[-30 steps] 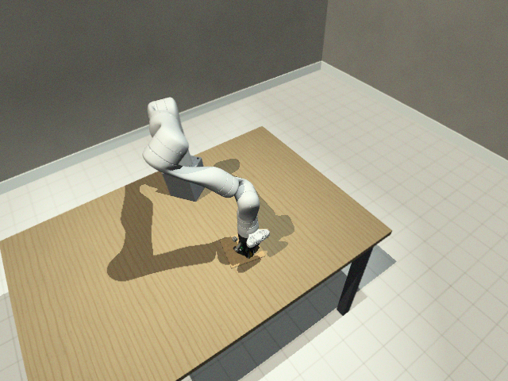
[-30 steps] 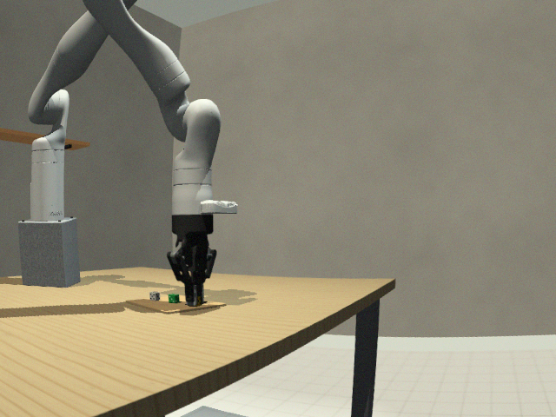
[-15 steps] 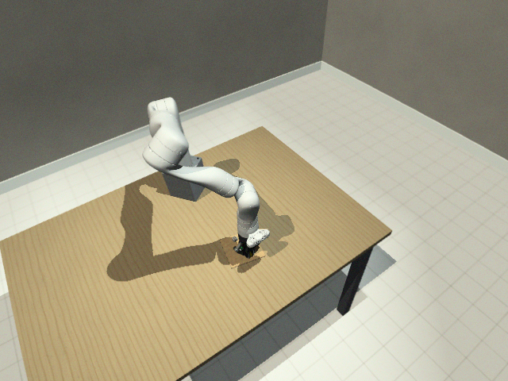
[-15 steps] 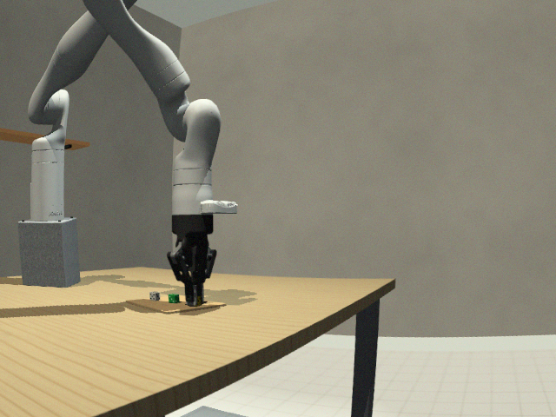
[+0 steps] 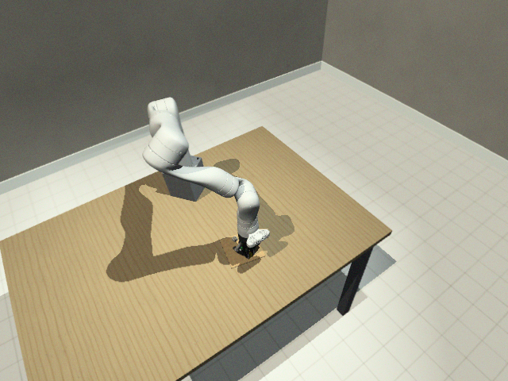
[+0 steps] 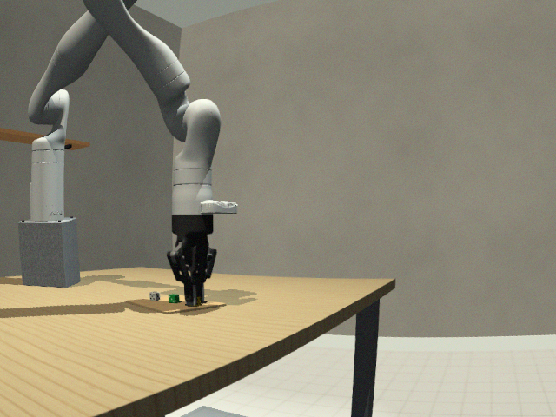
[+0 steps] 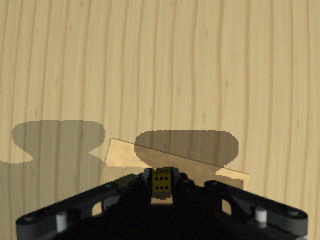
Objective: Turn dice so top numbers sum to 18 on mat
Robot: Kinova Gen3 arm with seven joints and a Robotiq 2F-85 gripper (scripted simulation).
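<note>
Right now the yellow die is 10 mm below my hand. Also, from my hand: white die 100 mm behind, 10 mm to the right, 10 mm below; tan mat 50 mm behind, 20 mm below; green die 50 mm behind, 10 mm below.
</note>
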